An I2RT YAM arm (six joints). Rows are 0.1 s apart.
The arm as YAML. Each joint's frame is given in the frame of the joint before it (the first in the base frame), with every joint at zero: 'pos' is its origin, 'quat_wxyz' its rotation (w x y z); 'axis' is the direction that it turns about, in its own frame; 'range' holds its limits. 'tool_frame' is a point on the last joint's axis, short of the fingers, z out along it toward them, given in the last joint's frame.
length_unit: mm
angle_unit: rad
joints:
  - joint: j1
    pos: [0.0, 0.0, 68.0]
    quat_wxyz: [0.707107, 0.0, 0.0, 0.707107]
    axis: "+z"
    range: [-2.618, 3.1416]
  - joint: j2
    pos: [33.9, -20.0, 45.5]
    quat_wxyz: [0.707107, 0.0, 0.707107, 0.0]
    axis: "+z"
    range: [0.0, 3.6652]
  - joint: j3
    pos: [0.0, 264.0, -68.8]
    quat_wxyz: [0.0, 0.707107, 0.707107, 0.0]
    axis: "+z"
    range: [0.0, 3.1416]
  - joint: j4
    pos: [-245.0, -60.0, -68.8]
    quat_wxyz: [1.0, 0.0, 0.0, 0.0]
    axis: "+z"
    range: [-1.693, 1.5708]
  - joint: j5
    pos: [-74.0, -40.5, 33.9]
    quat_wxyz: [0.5, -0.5, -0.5, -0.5]
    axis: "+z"
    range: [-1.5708, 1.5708]
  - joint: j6
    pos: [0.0, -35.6, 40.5]
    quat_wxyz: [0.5, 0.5, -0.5, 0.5]
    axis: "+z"
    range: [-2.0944, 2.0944]
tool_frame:
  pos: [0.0, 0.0, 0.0]
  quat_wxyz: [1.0, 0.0, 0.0, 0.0]
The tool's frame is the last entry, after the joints.
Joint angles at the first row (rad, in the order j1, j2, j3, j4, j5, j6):
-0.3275, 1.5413, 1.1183, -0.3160, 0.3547, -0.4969
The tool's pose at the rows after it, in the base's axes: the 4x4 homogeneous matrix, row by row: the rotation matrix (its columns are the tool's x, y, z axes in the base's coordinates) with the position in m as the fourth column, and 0 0 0 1 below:
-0.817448 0.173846 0.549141 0.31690; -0.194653 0.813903 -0.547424 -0.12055; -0.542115 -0.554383 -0.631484 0.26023; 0 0 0 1
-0.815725 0.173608 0.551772 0.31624; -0.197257 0.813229 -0.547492 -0.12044; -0.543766 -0.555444 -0.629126 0.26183; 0 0 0 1
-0.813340 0.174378 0.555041 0.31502; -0.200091 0.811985 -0.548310 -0.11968; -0.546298 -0.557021 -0.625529 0.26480; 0 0 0 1
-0.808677 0.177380 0.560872 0.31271; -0.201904 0.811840 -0.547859 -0.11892; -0.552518 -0.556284 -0.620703 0.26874; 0 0 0 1
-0.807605 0.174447 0.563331 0.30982; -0.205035 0.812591 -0.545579 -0.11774; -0.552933 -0.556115 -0.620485 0.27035; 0 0 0 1
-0.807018 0.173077 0.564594 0.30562; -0.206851 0.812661 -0.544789 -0.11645; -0.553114 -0.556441 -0.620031 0.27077; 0 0 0 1
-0.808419 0.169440 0.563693 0.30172; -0.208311 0.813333 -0.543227 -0.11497; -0.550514 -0.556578 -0.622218 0.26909; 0 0 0 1
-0.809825 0.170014 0.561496 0.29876; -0.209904 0.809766 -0.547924 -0.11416; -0.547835 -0.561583 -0.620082 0.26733; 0 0 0 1
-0.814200 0.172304 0.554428 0.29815; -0.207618 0.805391 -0.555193 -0.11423; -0.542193 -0.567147 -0.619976 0.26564; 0 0 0 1
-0.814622 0.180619 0.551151 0.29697; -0.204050 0.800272 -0.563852 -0.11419; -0.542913 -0.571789 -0.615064 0.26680; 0 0 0 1
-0.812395 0.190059 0.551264 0.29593; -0.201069 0.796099 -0.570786 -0.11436; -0.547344 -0.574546 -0.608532 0.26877; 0 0 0 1
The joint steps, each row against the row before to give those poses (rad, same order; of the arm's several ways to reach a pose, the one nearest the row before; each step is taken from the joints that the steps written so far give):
-0.0001, -0.0045, -0.0006, -0.0016, -0.0061, 0.0008
-0.0005, -0.0044, 0.0009, -0.0017, -0.0011, -0.0024
0.0011, -0.0084, 0.0023, -0.0057, 0.0004, -0.0016
-0.0004, -0.0135, 0.0007, -0.0064, -0.0027, 0.0000
0.0003, -0.0133, -0.0062, -0.0059, -0.0029, -0.0024
-0.0006, -0.0174, -0.0145, -0.0017, -0.0017, -0.0020
0.0004, -0.0146, -0.0189, 0.0015, -0.0010, -0.0017
0.0000, -0.0109, -0.0173, 0.0077, 0.0055, -0.0035
0.0002, -0.0001, -0.0062, 0.0030, 0.0099, -0.0009
-0.0001, -0.0055, -0.0017, 0.0000, 0.0099, 0.0019
-0.0009, -0.0061, 0.0001, 0.0009, 0.0063, 0.0022

